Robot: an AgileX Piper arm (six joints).
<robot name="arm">
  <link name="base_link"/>
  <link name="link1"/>
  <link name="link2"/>
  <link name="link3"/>
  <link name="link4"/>
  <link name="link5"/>
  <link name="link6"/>
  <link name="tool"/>
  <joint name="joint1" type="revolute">
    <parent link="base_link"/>
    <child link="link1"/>
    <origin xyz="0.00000 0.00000 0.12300" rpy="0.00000 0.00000 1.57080"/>
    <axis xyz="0 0 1"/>
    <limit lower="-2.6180" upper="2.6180"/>
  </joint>
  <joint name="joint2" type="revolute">
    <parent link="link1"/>
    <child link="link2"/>
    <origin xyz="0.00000 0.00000 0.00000" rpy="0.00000 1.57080 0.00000"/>
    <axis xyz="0 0 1"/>
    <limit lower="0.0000" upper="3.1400"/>
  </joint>
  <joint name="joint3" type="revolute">
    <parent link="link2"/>
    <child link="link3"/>
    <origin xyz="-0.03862 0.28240 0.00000" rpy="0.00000 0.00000 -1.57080"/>
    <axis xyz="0 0 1"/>
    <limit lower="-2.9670" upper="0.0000"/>
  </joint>
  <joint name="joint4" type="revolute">
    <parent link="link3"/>
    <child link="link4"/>
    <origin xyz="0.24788 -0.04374 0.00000" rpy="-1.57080 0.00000 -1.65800"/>
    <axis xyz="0 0 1"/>
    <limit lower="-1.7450" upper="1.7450"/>
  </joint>
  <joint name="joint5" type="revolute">
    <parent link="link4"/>
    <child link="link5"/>
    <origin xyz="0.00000 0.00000 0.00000" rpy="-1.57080 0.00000 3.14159"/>
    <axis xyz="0 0 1"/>
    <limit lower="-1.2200" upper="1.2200"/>
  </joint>
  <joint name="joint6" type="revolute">
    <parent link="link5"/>
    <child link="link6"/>
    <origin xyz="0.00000 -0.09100 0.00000" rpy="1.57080 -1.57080 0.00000"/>
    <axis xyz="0 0 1"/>
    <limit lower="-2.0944" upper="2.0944"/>
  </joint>
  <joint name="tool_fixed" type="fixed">
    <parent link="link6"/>
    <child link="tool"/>
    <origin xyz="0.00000 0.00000 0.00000" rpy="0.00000 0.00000 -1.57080"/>
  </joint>
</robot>
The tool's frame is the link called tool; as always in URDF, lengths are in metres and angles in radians.
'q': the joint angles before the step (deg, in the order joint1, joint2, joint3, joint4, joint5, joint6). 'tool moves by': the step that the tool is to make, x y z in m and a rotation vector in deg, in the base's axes. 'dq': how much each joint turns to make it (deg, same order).
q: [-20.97, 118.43, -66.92, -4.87, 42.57, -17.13]
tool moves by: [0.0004, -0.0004, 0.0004, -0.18, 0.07, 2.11]
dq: [0.00, 0.00, -0.11, -0.23, 0.00, -1.95]
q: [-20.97, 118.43, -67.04, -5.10, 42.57, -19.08]
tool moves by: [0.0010, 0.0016, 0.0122, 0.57, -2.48, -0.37]
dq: [-0.06, -2.05, 0.16, 2.07, -0.28, -1.15]
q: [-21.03, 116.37, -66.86, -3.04, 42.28, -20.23]
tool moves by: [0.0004, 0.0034, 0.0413, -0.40, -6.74, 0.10]
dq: [0.01, -6.59, -0.02, 3.03, 0.13, -2.10]
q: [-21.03, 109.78, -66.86, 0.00, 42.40, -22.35]
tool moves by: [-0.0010, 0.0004, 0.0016, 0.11, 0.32, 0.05]
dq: [0.00, -0.28, -0.01, -0.01, 0.62, -0.04]
